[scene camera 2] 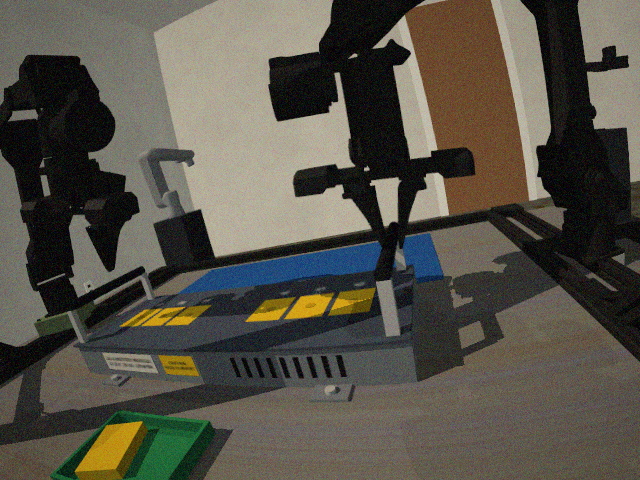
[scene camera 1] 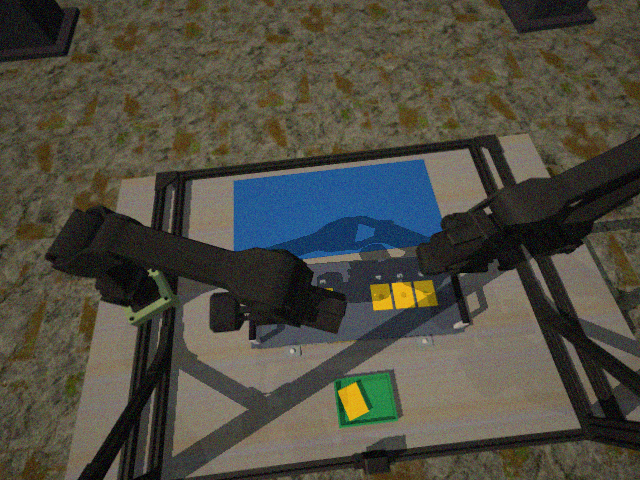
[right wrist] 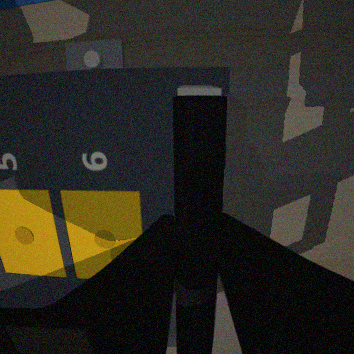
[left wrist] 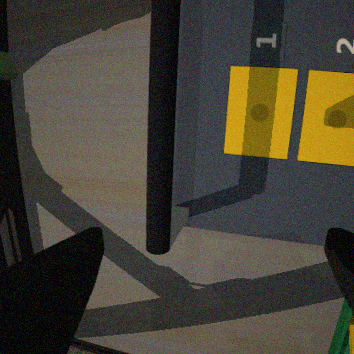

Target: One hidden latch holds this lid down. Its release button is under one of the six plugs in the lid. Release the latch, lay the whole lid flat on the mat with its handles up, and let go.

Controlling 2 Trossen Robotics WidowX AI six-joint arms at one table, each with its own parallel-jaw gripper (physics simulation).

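Where they show: left gripper, between the fingertips: (scene camera 2: 90, 268) (left wrist: 215, 239); right gripper, between the fingertips: (scene camera 1: 449, 271) (right wrist: 193, 225); left arm's base, origin of its link: (scene camera 2: 63, 309) (scene camera 1: 143, 294); right arm's base, origin of its link: (scene camera 2: 590, 252) (scene camera 1: 539, 246).
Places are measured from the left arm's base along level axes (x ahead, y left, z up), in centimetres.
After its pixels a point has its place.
The grey-blue lid (scene camera 1: 413, 325) @(x 47.0, y -40.2, z -0.4 cm) (scene camera 2: 289, 338) @(x 46.1, y -40.1, z -0.4 cm) (left wrist: 220, 180) @(x 20.8, y -23.3, z -0.4 cm) (right wrist: 135, 115) @(x 59.2, y -31.3, z -0.4 cm) lies level on its housing (scene camera 2: 392, 364) @(x 53.6, y -46.1, z -3.0 cm). Yellow plugs sit in it in two groups, among them plug 1 (left wrist: 260, 112) @(x 25.2, y -20.0, z -0.3 cm) and plug 6 (right wrist: 105, 220) @(x 54.7, y -35.3, z -0.4 cm). My right gripper (scene camera 2: 391, 233) @(x 59.9, y -35.6, z 3.8 cm) (right wrist: 193, 225) @(x 59.9, y -35.6, z 3.8 cm) is shut on the black right handle (scene camera 1: 460, 299) @(x 56.4, y -41.5, z 5.8 cm) (scene camera 2: 385, 263) @(x 55.0, y -45.0, z 5.8 cm) (right wrist: 199, 150) @(x 61.5, y -32.8, z 5.8 cm). My left gripper (left wrist: 215, 239) @(x 21.8, y -23.3, z 9.5 cm) is open above the left handle (scene camera 1: 252, 330) @(x 17.8, y -23.1, z 5.8 cm) (scene camera 2: 111, 286) @(x 21.4, y -17.9, z 5.1 cm) (left wrist: 162, 125) @(x 20.6, y -18.4, z 5.7 cm), with no contact. My left arm hides part of the lid in scene camera 1. The latch and its button do not show.
The blue mat (scene camera 1: 310, 201) @(x 47.0, y 1.8, z -5.1 cm) (scene camera 2: 289, 260) @(x 52.1, y 7.0, z -5.1 cm) lies behind the housing. A green tray (scene camera 1: 393, 397) @(x 34.9, y -49.0, z -3.6 cm) (scene camera 2: 204, 426) @(x 36.7, y -45.5, z -3.6 cm) in front holds a yellow block (scene camera 1: 353, 401) @(x 27.5, y -45.1, z -3.6 cm) (scene camera 2: 111, 449) @(x 27.8, y -45.6, z -3.6 cm). Small bolted brackets (scene camera 1: 294, 350) @(x 22.5, y -29.5, z -4.9 cm) (scene camera 2: 331, 391) @(x 48.1, y -44.6, z -4.5 cm) sit at the housing's front. Dark frame rails (scene camera 1: 330, 158) @(x 59.2, y 9.7, z -3.2 cm) border the table.
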